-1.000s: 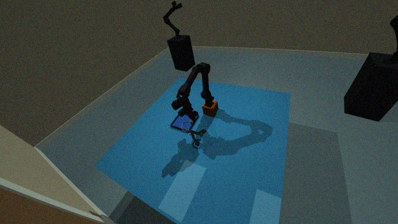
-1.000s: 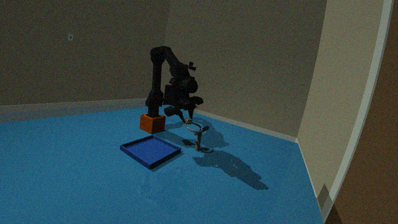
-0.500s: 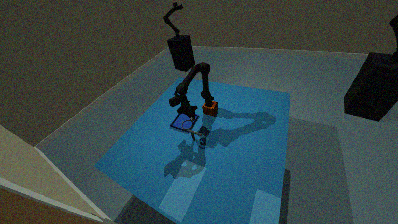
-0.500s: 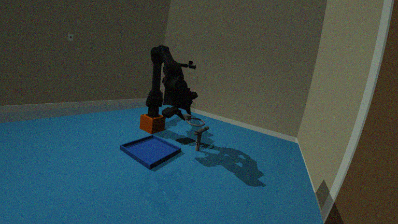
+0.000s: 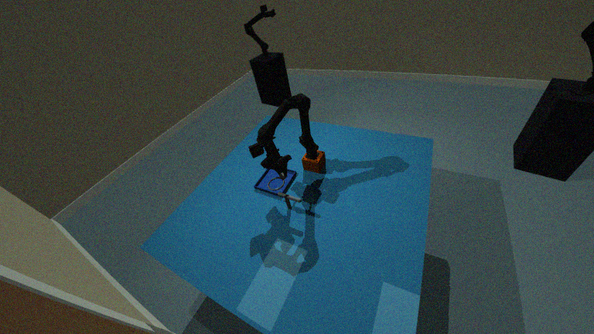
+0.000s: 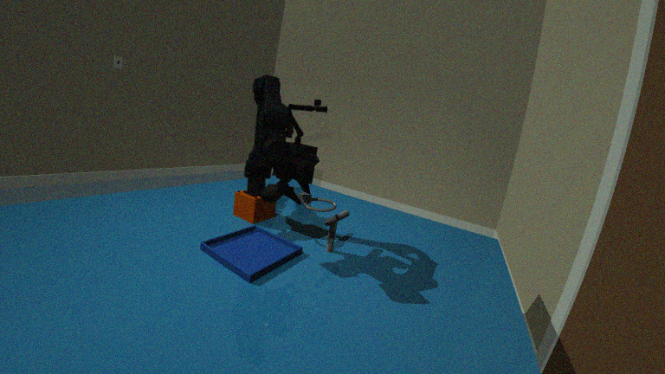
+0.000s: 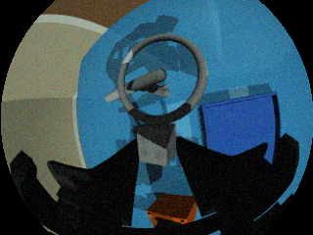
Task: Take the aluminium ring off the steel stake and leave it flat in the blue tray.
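Now: the aluminium ring 5 cm ahead of my gripper tip and 1 cm above it. Also, from my gripper tip: blue tray 4 cm behind, 13 cm to the right, 14 cm below.
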